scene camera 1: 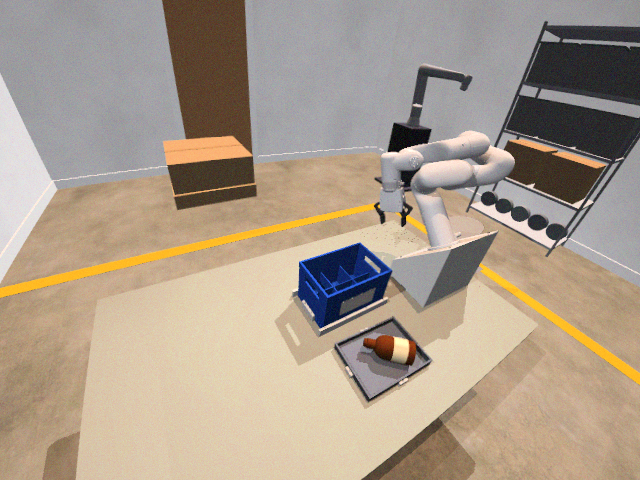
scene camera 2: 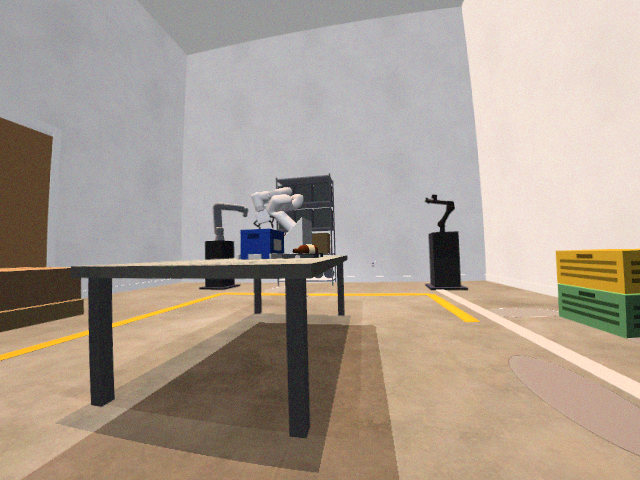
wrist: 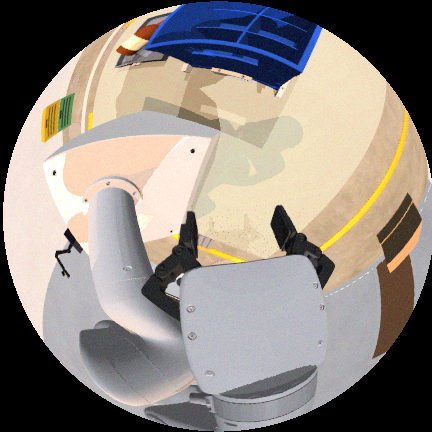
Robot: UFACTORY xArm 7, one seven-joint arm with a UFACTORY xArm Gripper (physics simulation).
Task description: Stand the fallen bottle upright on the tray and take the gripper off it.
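Frame: origin at the arm's base, x ahead, y left, z up, level; centimetres.
Seen in the pictures: gripper, fingertip midpoint: (scene camera 1: 392, 224) (wrist: 235, 217); arm's base, origin of the base link: (scene camera 1: 443, 246) (scene camera 2: 295, 230) (wrist: 110, 203).
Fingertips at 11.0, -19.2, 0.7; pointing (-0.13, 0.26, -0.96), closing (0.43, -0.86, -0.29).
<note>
Pixels of each thing's top centre, then the offset from my fingertips to it, as dx, dy, dz. "spot": a spot on its surface instead.
- brown bottle with a cream label, middle of its top: (scene camera 1: 390, 341) (scene camera 2: 304, 244) +27.6, +39.3, -13.3
- grey tray, surface spot: (scene camera 1: 371, 387) spot: +37.8, +46.5, -20.7
- blue crate with compartments, middle of its top: (scene camera 1: 346, 266) (scene camera 2: 263, 231) +30.1, +12.9, -3.7
A brown bottle with a cream label (scene camera 1: 400, 350) (scene camera 2: 309, 249) (wrist: 132, 43) lies on its side on the grey tray (scene camera 1: 371, 387). In scene camera 1 its neck points left, toward the side of the blue crate. In the wrist view the tray (wrist: 141, 63) shows at the top left, and the crate hides the bottle's neck. My gripper (scene camera 1: 392, 222) (scene camera 2: 263, 224) (wrist: 235, 217) is open and empty. It hangs above the far end of the table, beyond the crate and well away from the bottle, with its fingers pointing down.
A blue crate with compartments (scene camera 1: 356, 295) (scene camera 2: 258, 244) (wrist: 240, 47) stands on the table (scene camera 1: 180, 387) (scene camera 2: 191, 271), between my gripper and the tray. A grey-white angled block (scene camera 1: 439, 273) (wrist: 145, 165) stands at the arm's base, right of the crate in scene camera 1.
</note>
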